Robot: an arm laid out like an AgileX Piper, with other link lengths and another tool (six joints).
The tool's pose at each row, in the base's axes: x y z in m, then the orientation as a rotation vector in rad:
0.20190 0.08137 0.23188 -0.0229 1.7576 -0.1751
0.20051 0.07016 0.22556 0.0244 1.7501 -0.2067
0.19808 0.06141 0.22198 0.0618 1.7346 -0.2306
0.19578 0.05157 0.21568 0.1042 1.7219 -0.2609
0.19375 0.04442 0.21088 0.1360 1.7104 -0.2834
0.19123 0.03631 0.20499 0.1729 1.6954 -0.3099
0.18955 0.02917 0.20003 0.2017 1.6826 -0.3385
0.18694 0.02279 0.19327 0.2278 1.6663 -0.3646
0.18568 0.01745 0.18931 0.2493 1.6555 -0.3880
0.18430 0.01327 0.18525 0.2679 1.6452 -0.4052
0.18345 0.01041 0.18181 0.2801 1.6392 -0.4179
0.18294 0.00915 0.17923 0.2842 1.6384 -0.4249
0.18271 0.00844 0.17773 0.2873 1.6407 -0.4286
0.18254 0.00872 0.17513 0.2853 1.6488 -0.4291
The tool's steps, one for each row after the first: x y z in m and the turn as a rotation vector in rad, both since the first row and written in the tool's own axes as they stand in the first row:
0.00769 -0.01037 0.00097 0.0481 -0.0025 0.0144
0.01264 -0.01874 0.00017 0.0862 -0.0135 0.0267
0.02033 -0.02783 0.00011 0.1314 -0.0202 0.0387
0.02621 -0.03443 -0.00025 0.1653 -0.0268 0.0478
0.03335 -0.04189 -0.00078 0.2053 -0.0355 0.0582
0.03932 -0.04843 -0.00077 0.2420 -0.0423 0.0619
0.04713 -0.05407 -0.00142 0.2760 -0.0526 0.0653
0.05183 -0.05893 -0.00136 0.3050 -0.0581 0.0669
0.05653 -0.06264 -0.00153 0.3282 -0.0639 0.0700
0.06037 -0.06509 -0.00143 0.3444 -0.0667 0.0712
0.06312 -0.06604 -0.00133 0.3515 -0.0661 0.0699
0.06471 -0.06656 -0.00120 0.3554 -0.0630 0.0698
0.06724 -0.06596 -0.00092 0.3536 -0.0552 0.0678

